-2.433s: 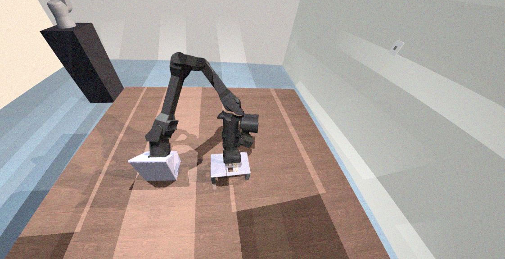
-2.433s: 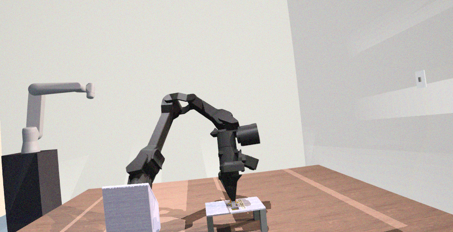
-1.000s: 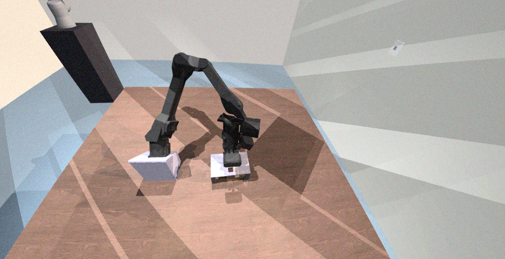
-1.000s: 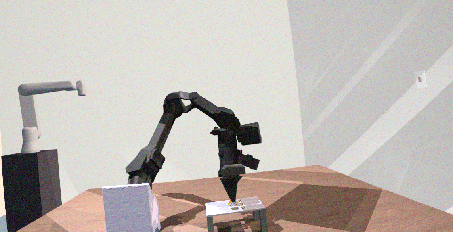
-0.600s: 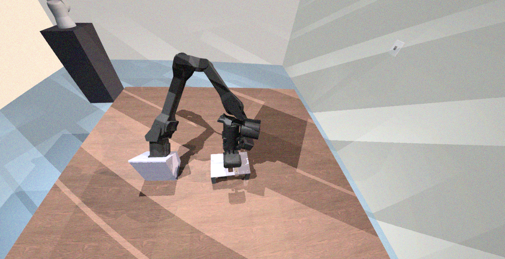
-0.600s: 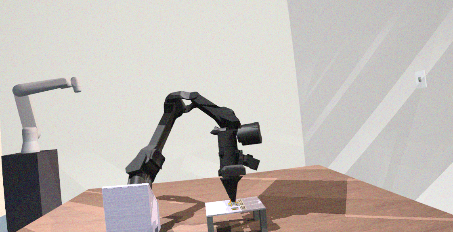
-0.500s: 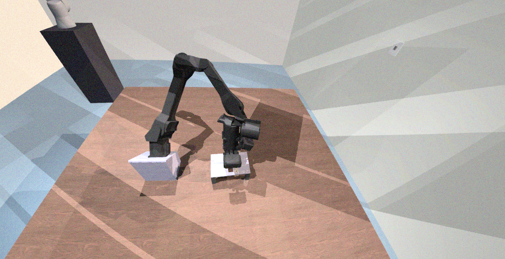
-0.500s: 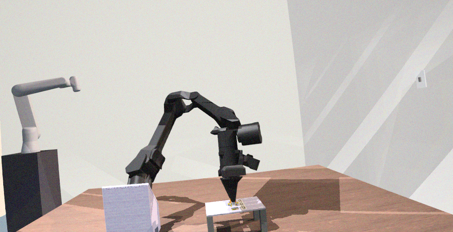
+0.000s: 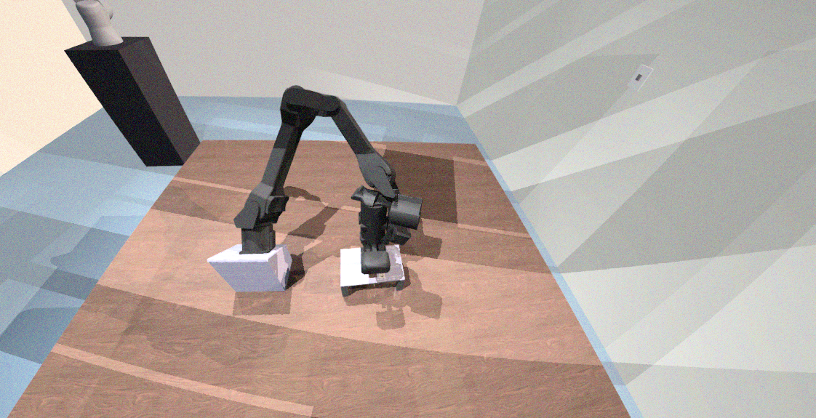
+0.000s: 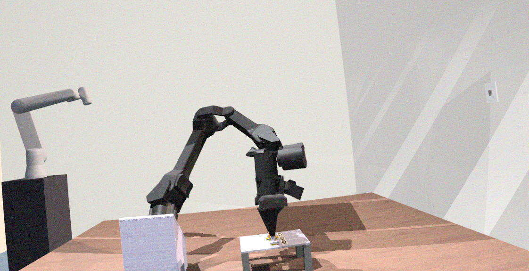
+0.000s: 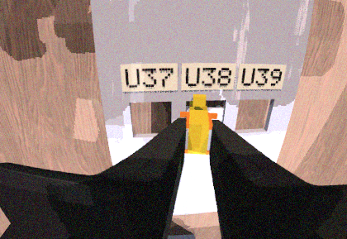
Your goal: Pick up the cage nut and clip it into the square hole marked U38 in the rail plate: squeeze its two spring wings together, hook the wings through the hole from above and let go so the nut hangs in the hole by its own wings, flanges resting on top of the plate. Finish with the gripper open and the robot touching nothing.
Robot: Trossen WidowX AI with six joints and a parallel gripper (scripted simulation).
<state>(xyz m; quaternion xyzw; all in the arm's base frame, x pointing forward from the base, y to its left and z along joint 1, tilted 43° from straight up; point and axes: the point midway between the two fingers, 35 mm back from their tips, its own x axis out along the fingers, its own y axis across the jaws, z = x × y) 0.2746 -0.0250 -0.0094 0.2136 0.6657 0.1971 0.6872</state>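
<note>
Right now my gripper tip is 1 cm above the cage nut.
</note>
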